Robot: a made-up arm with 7 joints. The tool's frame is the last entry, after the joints. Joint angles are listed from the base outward.
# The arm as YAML. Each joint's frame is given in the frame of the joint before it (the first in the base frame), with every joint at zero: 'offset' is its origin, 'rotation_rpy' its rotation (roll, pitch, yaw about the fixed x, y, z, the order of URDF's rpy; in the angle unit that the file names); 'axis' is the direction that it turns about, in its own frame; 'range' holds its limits. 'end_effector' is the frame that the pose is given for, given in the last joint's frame.
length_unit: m
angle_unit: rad
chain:
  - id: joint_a
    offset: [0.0, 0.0, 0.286]
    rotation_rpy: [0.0, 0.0, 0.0]
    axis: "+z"
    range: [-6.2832, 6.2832]
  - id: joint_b
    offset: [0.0, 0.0, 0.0]
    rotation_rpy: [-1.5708, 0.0, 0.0]
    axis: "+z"
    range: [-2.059, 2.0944]
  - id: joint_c
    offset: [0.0, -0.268, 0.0]
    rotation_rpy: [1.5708, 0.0, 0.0]
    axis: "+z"
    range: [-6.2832, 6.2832]
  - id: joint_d
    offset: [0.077, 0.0, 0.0]
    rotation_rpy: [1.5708, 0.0, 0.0]
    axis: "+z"
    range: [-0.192, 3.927]
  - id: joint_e
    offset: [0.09, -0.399, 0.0]
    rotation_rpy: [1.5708, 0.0, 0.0]
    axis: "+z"
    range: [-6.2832, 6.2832]
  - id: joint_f
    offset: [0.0, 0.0, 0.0]
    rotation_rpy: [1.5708, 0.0, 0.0]
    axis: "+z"
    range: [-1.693, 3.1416]
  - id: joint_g
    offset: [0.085, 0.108, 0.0]
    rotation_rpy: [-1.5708, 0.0, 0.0]
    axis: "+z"
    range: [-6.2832, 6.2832]
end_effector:
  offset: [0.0, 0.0, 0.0]
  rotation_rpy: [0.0, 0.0, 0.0]
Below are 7 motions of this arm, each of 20 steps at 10 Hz.
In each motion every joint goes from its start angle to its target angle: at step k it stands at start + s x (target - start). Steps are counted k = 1, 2, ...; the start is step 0. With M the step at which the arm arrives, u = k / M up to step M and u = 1 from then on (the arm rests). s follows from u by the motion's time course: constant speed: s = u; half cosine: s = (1 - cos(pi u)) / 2; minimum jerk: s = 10 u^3 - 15 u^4 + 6 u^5.
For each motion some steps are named. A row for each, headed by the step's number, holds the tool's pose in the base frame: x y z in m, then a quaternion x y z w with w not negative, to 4 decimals.
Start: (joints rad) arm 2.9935 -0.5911 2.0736 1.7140 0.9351 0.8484 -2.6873
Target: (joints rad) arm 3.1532 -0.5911 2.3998 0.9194 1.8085 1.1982 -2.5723
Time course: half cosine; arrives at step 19
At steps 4, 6, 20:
4: 0.4132 -0.5655 0.4120 0.7773 0.5461 0.1329 0.2827
6: 0.4210 -0.5453 0.3538 0.7988 0.5198 0.1981 0.2289
20: 0.4019 -0.3191 0.0656 -0.8487 -0.2370 -0.4619 0.1011

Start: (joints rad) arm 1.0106 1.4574 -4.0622 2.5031 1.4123 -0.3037 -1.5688
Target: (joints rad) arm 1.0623 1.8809 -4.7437 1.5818 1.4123 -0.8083 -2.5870
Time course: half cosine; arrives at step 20
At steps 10, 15, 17, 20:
10: -0.0923 0.7134 0.2377 -0.7144 -0.3877 0.0390 0.5812
15: -0.2251 0.5892 0.0804 -0.5911 -0.6877 0.0507 0.4186
17: -0.2522 0.5438 0.0449 -0.5352 -0.7528 0.0663 0.3774
20: -0.2665 0.5148 0.0256 -0.4978 -0.7879 0.0777 0.3539

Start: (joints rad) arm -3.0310 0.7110 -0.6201 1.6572 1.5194 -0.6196 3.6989
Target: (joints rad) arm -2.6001 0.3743 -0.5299 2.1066 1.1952 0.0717 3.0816
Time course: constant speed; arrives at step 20
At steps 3, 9, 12, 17, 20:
3: -0.6012 0.2927 0.4211 0.2824 -0.6909 -0.6449 0.1646
9: -0.6590 0.1786 0.5290 0.4319 -0.5745 -0.6412 0.2687
12: -0.6696 0.1171 0.5867 0.4930 -0.4970 -0.6425 0.3116
17: -0.6584 0.0161 0.6847 0.5684 -0.3470 -0.6491 0.3677
20: -0.6350 -0.0398 0.7427 0.5960 -0.2488 -0.6555 0.3915

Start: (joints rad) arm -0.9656 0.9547 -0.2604 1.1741 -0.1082 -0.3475 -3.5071
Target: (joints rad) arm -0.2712 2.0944 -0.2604 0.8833 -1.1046 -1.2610 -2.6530
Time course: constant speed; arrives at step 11
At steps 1, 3, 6, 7, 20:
1: 0.2194 -0.4829 -0.0790 0.2292 0.9361 -0.2263 0.1410
3: 0.2238 -0.3580 -0.1708 0.1524 0.9688 -0.1331 0.1429
6: 0.1522 -0.1678 -0.2467 0.0772 0.9883 0.0567 0.1187
7: 0.1110 -0.1129 -0.2531 0.0672 0.9847 0.1278 0.0971
20: -0.0876 0.0216 -0.1894 -0.1172 -0.9098 -0.3914 0.0734

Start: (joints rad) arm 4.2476 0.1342 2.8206 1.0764 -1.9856 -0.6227 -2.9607
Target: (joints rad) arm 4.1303 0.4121 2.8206 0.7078 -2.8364 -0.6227 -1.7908
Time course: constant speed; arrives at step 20
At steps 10, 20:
10: 0.2435 0.3291 0.3865 -0.8855 0.2484 0.0439 0.3903
20: 0.2418 0.2442 0.3377 -0.8634 0.4147 0.0315 0.2858

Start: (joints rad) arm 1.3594 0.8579 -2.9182 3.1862 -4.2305 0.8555 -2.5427
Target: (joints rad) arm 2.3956 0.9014 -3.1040 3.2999 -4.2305 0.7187 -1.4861
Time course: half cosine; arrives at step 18
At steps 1, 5, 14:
1: 0.1400 0.6221 0.7670 -0.2723 0.6420 0.2533 0.6705
5: 0.0256 0.6442 0.7551 -0.2809 0.6337 0.3584 0.6254
14: -0.4326 0.5140 0.7026 -0.3179 0.5992 0.6793 0.2800

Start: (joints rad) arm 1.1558 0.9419 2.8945 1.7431 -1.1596 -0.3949 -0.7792
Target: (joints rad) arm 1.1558 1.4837 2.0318 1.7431 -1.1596 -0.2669 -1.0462
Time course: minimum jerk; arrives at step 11
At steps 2, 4, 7, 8, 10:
2: 0.0044 0.1080 0.9915 0.1439 0.0437 -0.4061 0.9014
4: -0.0499 0.2264 0.9631 0.0951 -0.0510 -0.4686 0.8768
7: -0.1595 0.4840 0.7947 0.0036 -0.2884 -0.5419 0.7894
8: -0.1848 0.5392 0.7278 -0.0135 -0.3523 -0.5441 0.7614
10: -0.2076 0.5843 0.6562 -0.0266 -0.4129 -0.5395 0.7333

